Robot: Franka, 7 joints.
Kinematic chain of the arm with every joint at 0, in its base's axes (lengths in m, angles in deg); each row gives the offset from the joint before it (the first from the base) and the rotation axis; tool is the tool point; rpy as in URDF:
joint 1: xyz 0 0 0.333 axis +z
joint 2: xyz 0 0 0 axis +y
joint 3: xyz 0 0 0.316 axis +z
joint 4: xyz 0.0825 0 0 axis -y
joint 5: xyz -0.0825 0 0.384 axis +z
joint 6: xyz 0 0 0 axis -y
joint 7: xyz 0.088 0 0 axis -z
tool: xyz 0 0 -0.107 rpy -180 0 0
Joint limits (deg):
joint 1: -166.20..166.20
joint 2: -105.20..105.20
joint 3: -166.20..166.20
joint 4: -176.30..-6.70
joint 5: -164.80..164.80
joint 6: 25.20..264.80
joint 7: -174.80..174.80
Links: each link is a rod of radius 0.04 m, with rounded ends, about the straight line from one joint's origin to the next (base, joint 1, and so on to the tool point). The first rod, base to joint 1, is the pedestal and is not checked.
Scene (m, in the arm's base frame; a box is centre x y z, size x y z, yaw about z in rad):
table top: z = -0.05
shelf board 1: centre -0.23 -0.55 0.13 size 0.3 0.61 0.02 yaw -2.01
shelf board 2: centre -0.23 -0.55 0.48 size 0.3 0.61 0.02 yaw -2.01
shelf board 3: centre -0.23 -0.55 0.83 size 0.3 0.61 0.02 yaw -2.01
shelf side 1: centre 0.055 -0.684 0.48 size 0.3 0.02 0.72 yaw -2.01
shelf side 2: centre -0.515 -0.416 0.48 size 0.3 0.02 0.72 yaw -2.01
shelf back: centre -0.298 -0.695 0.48 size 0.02 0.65 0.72 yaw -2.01
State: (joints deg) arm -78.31 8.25 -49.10 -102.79 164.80 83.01 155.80
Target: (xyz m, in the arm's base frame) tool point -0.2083 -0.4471 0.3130
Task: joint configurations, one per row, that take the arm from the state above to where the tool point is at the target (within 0.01 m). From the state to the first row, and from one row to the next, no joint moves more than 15 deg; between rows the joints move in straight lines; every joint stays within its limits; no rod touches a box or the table.
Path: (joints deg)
1: -80.35 -4.51 -45.43 -114.36 161.33 75.92 155.80
2: -82.40 -17.26 -41.76 -125.93 157.86 68.84 155.80
3: -84.44 -30.02 -38.09 -137.50 154.39 61.75 155.80
4: -86.49 -42.78 -34.42 -149.07 150.92 54.67 155.80
5: -83.73 -29.81 -40.51 -162.69 151.97 61.89 155.80
6: -80.97 -16.84 -46.60 -176.30 153.03 69.12 155.80
7: -77.67 -4.53 -45.91 -161.90 156.62 76.48 155.80
8: -74.37 7.77 -45.23 -147.51 160.22 83.85 155.80

